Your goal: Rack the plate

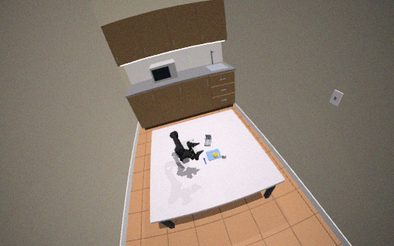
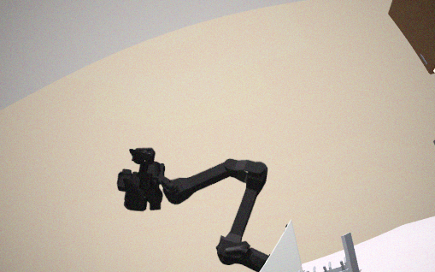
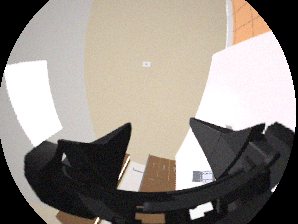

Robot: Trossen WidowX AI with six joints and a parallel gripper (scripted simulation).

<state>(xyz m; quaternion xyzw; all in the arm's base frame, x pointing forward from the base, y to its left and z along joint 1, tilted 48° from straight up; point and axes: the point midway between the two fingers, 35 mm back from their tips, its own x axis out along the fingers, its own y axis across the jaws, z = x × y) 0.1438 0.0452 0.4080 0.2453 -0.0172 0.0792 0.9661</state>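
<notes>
Right now the yellow plate is 360 mm below my gripper tip, 150 mm ahead of it and 140 mm to the left of it. From my gripper tip the other things lie so: cup: 350 mm below, 230 mm ahead, 90 mm to the left; then blue mat: 370 mm below, 160 mm to the left, 130 mm ahead; then blue spoon: 370 mm below, 120 mm to the left, 10 mm ahead.
</notes>
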